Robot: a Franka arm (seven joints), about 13 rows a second.
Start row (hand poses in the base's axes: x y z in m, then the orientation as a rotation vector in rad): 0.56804 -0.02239 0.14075 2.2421 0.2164 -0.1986
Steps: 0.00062 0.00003 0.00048 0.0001 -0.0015 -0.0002; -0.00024 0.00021 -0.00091 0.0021 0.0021 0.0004; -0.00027 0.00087 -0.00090 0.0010 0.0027 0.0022; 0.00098 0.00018 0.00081 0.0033 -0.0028 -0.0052; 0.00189 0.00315 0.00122 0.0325 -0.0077 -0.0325; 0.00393 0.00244 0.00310 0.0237 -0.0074 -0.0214; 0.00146 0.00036 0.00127 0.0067 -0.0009 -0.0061; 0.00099 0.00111 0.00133 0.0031 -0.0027 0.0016; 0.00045 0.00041 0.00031 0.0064 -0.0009 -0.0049; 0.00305 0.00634 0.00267 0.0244 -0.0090 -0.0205; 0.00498 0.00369 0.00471 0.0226 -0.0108 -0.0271; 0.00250 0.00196 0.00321 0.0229 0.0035 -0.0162; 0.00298 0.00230 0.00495 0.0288 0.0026 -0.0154; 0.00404 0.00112 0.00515 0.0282 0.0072 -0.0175
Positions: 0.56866 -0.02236 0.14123 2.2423 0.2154 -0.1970; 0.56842 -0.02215 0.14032 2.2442 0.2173 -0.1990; 0.56815 -0.02128 0.13942 2.2447 0.2214 -0.2008; 0.56913 -0.02110 0.14023 2.2489 0.2146 -0.2002; 0.57102 -0.01795 0.14145 2.2862 0.1785 -0.2067; 0.57495 -0.01551 0.14455 2.3130 0.1535 -0.2082; 0.57641 -0.01515 0.14582 2.3205 0.1469 -0.2100; 0.57740 -0.01404 0.14715 2.3236 0.1478 -0.2060; 0.57785 -0.01363 0.14746 2.3306 0.1425 -0.2072; 0.58090 -0.00729 0.15013 2.3578 0.1173 -0.2062; 0.58588 -0.00360 0.15484 2.3837 0.0829 -0.2063; 0.58838 -0.00164 0.15805 2.4076 0.0680 -0.2183; 0.59136 0.00066 0.16300 2.4372 0.0542 -0.2290; 0.59540 0.00178 0.16815 2.4658 0.0395 -0.2464
